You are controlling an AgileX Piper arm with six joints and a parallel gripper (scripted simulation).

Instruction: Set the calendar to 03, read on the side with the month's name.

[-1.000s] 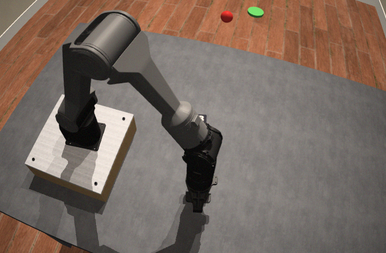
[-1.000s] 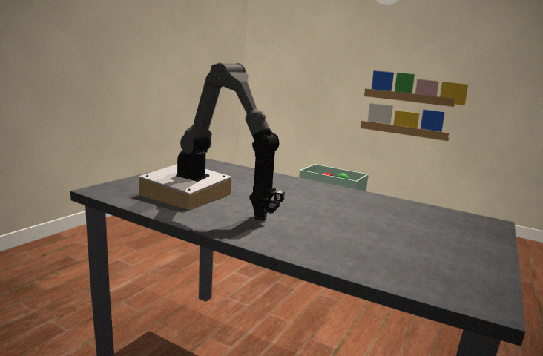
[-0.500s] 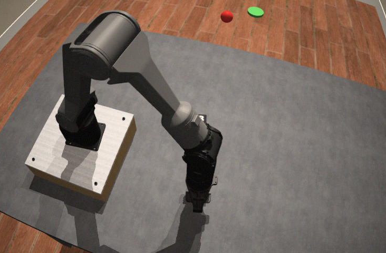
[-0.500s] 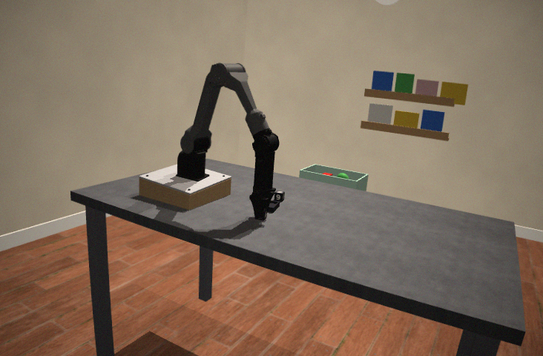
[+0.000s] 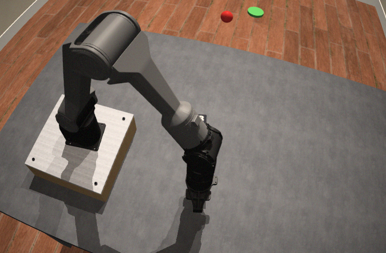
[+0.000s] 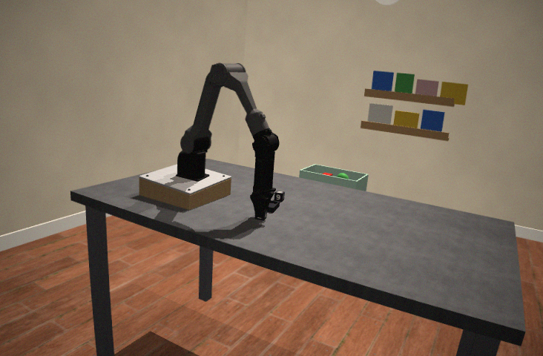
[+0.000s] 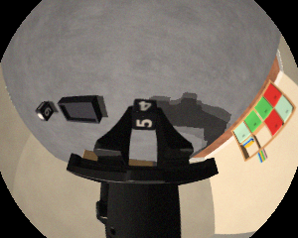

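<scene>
My gripper is now 11 cm to the right of the dark tray, 1 cm past it and 1 cm above it. Round my hand: black cube (right at my hand).
</scene>
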